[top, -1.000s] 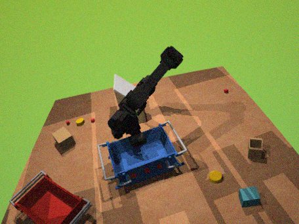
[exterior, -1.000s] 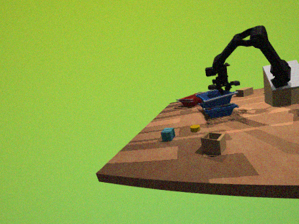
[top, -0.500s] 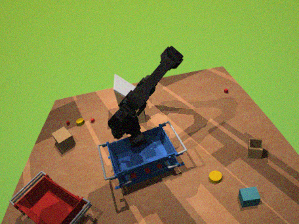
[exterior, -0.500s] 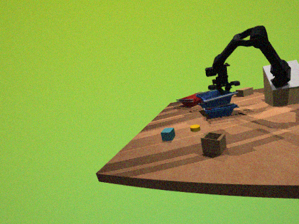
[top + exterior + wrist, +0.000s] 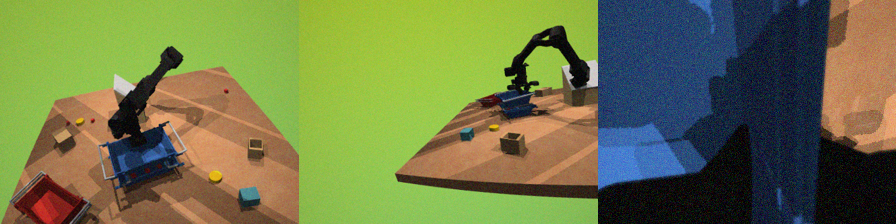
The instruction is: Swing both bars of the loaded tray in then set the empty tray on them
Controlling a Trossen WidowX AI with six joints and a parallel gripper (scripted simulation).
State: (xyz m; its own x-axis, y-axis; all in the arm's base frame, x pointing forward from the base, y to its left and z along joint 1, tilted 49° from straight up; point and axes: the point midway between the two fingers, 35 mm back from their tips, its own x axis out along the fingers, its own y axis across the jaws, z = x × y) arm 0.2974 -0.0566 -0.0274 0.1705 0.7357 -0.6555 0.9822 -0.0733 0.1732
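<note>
Right now my gripper tip is 70 mm short of the blue tray, 10 mm to the right of it and 30 mm below it. Round my gripper tip: brown box 170 mm ahead, 470 mm to the left, 70 mm below; then tan block 270 mm behind, 390 mm to the right, 60 mm below; then teal cube 360 mm ahead, 320 mm to the left, 60 mm below.
</note>
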